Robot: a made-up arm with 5 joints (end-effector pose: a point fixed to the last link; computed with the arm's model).
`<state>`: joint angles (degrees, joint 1 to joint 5).
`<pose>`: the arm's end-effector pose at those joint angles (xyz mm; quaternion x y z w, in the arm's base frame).
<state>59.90 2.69 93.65 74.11 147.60</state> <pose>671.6 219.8 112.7 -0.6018 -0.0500 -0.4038 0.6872</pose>
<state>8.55 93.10 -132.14 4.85 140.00</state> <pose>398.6 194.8 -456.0 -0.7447 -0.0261 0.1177 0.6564</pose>
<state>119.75 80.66 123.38 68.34 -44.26</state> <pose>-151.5 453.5 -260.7 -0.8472 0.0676 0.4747 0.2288</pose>
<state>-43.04 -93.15 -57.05 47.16 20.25</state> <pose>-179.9 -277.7 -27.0 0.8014 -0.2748 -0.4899 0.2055</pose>
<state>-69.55 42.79 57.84 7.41 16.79</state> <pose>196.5 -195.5 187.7 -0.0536 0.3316 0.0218 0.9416</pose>
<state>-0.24 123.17 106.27 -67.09 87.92</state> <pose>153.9 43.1 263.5 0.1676 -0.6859 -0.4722 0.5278</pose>
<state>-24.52 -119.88 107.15 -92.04 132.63</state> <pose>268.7 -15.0 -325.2 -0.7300 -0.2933 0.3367 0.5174</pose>
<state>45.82 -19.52 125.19 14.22 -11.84</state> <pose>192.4 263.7 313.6 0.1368 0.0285 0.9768 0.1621</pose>
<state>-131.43 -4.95 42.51 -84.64 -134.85</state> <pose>-130.8 194.9 426.5 0.5892 0.2731 0.6980 0.3016</pose>
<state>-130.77 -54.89 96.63 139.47 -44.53</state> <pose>-56.8 -310.6 -7.3 0.8251 -0.0842 0.1057 0.5486</pose>
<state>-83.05 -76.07 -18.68 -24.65 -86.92</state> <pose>-485.0 -78.4 -102.1 -0.4236 -0.1394 0.8947 0.0254</pose>
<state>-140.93 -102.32 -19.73 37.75 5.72</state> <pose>-309.4 96.7 -152.1 -0.3534 0.8608 0.3662 0.0058</pose>
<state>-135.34 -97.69 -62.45 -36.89 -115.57</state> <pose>-265.0 462.4 93.5 -0.5084 -0.3968 0.4847 0.5909</pose>
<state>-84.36 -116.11 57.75 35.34 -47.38</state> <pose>-56.0 -556.5 -110.0 0.7056 -0.5659 -0.0467 0.4240</pose>
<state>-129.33 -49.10 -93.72 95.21 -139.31</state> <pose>326.3 -230.3 136.0 -0.6733 0.2281 -0.3192 0.6268</pose>
